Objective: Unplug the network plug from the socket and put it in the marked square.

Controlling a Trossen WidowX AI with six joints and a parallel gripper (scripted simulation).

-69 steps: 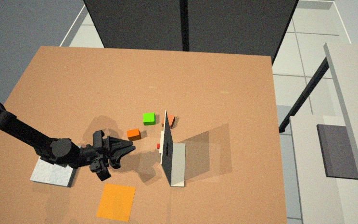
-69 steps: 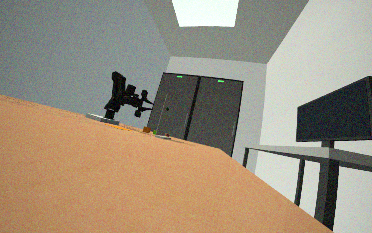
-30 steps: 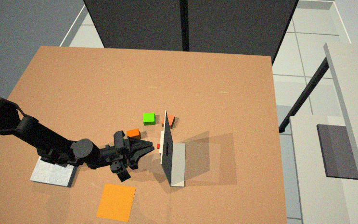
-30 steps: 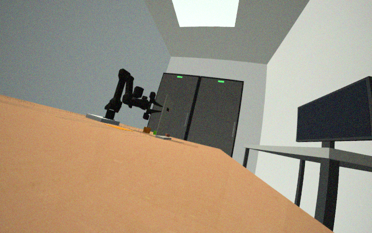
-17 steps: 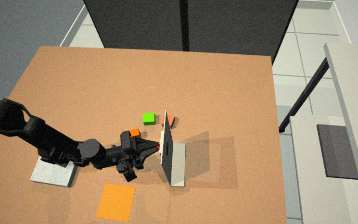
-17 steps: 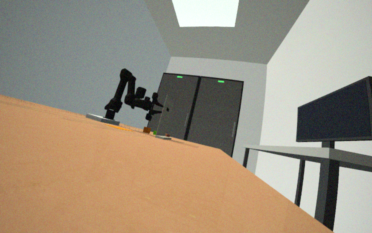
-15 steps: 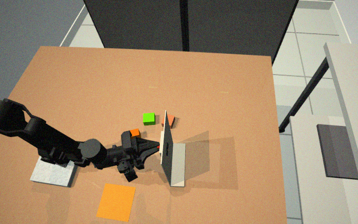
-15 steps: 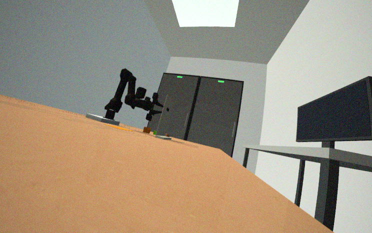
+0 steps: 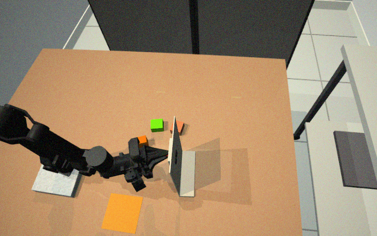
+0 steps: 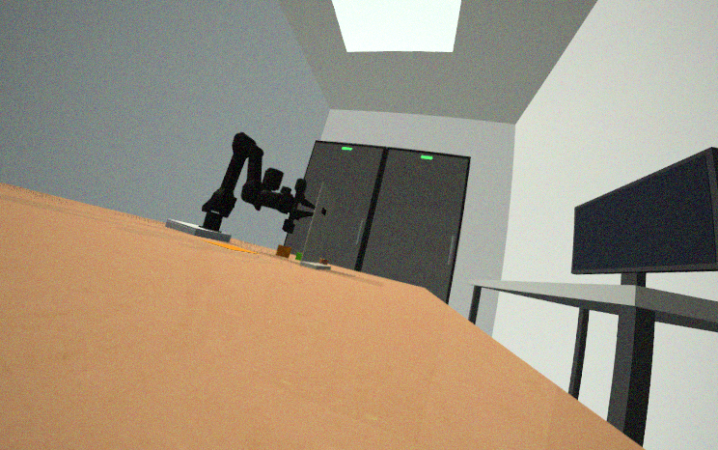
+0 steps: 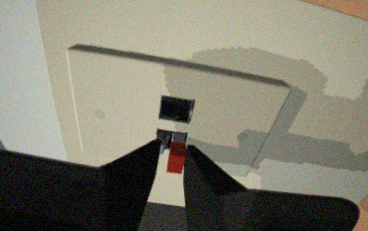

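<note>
Right now the network plug is right at my gripper tip. The rest, counted from my gripper tip: upright panel: 70 mm below, 30 mm ahead; orange marked square: 190 mm to the right, 180 mm below, 130 mm behind.
</note>
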